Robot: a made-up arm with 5 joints. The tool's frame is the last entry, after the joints. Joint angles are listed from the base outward.
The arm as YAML. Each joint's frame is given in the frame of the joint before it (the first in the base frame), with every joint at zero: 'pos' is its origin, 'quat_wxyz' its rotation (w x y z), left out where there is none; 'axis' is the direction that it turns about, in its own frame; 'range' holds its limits. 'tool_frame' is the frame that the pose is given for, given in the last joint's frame.
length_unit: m
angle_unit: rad
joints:
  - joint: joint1
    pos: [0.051, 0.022, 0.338]
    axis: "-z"
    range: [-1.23, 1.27]
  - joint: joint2
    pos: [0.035, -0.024, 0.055]
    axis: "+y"
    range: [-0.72, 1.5]
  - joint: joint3
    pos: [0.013, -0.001, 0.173]
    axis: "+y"
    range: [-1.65, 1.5]
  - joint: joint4
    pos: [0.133, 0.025, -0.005]
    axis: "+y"
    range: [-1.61, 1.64]
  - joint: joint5
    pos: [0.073, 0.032, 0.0]
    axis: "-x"
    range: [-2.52, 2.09]
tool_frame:
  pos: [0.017, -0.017, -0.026]
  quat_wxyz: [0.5, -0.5, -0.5, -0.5]
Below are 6 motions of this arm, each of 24 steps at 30 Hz.
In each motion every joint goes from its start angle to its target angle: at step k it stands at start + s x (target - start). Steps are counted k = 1, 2, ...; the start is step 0. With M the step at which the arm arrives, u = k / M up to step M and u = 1 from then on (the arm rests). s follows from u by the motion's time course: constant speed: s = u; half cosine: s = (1 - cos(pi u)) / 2; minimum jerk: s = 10 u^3 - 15 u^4 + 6 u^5.
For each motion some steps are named. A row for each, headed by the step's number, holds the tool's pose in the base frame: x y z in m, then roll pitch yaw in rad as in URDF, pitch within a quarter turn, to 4 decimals.
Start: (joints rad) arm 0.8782 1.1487 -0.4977 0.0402 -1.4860
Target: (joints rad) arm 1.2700 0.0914 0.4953 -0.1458 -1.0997
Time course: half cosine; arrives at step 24
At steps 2, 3, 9, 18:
2: 0.3209 -0.2188 0.2985 -0.6890 -0.0706 -2.3976
3: 0.3181 -0.2203 0.3024 -0.6841 -0.0772 -2.4011
9: 0.2782 -0.2313 0.3489 -0.6238 -0.1664 -2.4513
18: 0.1897 -0.2090 0.4143 -0.5146 -0.3658 -2.5839

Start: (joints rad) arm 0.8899 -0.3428 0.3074 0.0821 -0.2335
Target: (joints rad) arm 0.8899 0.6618 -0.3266 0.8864 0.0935
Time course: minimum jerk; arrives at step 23
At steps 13, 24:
13: 0.2336 -0.1783 0.4430 -1.5398 -0.7941 -0.9334
24: 0.2393 -0.1903 0.3801 -1.6048 -0.3476 -0.7904

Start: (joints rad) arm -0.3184 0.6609 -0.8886 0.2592 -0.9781
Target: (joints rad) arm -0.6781 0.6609 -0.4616 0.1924 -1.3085
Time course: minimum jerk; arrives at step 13
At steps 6, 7, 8, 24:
6: 0.3569 0.2322 0.4798 -0.2058 -0.4429 -1.0091
7: 0.3430 0.2477 0.4681 -0.2574 -0.3918 -0.9465
8: 0.3286 0.2612 0.4572 -0.3051 -0.3433 -0.8918
24: 0.2945 0.2858 0.4346 -0.4041 -0.2420 -0.7906

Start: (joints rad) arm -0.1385 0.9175 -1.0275 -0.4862 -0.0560
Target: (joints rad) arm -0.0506 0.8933 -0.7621 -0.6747 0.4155
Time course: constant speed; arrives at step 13
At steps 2, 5, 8, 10, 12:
2: 0.4481 0.0866 0.5216 1.5956 -0.9825 -3.0464
5: 0.4484 0.0757 0.5156 1.7610 -0.9829 3.0189
8: 0.4478 0.0650 0.5099 1.9225 -0.9652 2.8062
10: 0.4470 0.0581 0.5063 2.0234 -0.9440 2.6718
12: 0.4458 0.0513 0.5027 2.1165 -0.9159 2.5456

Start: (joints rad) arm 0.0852 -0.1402 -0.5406 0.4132 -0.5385
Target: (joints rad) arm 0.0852 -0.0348 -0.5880 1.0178 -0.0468
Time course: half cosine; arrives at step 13
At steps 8, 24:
8: 0.2809 0.0231 0.5974 -0.7316 -1.2977 -0.9431
24: 0.2773 0.0190 0.5805 -1.4591 -1.1732 -0.2063

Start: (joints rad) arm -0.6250 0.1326 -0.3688 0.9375 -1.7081
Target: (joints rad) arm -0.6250 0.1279 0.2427 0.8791 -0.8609
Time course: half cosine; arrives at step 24
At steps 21, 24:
21: 0.1854 0.1702 0.4182 -1.3003 -0.2118 -0.2971
24: 0.1831 0.1674 0.4153 -1.3237 -0.2072 -0.2617

